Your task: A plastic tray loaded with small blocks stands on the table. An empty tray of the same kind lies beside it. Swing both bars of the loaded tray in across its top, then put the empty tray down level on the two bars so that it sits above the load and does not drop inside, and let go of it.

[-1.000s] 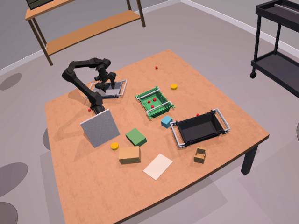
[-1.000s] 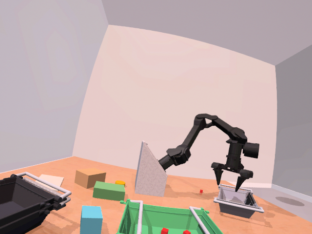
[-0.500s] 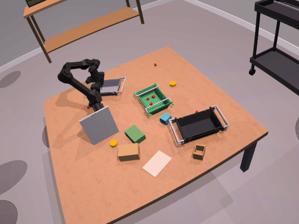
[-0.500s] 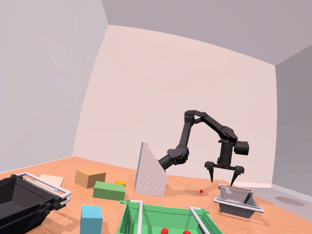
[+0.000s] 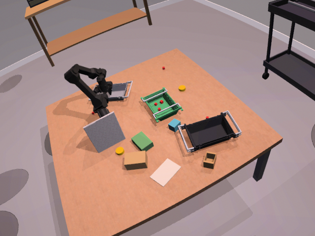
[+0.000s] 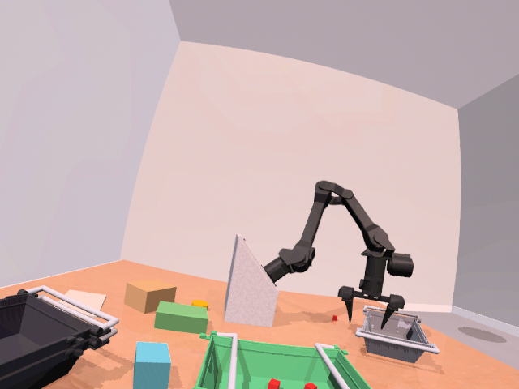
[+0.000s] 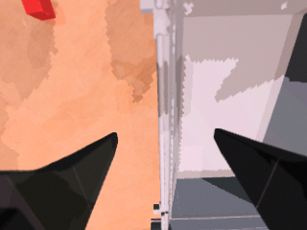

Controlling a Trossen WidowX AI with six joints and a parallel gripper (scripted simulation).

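My gripper tip is now 5 cm short of the grey tray, 6 cm to the right of it and 1 cm below it. The rest, counted from my gripper tip: white sheet (76 cm to the right, 4 cm below); blue cube (22 cm ahead, 53 cm to the right, 2 cm below); green block (51 cm to the right, 2 cm below).
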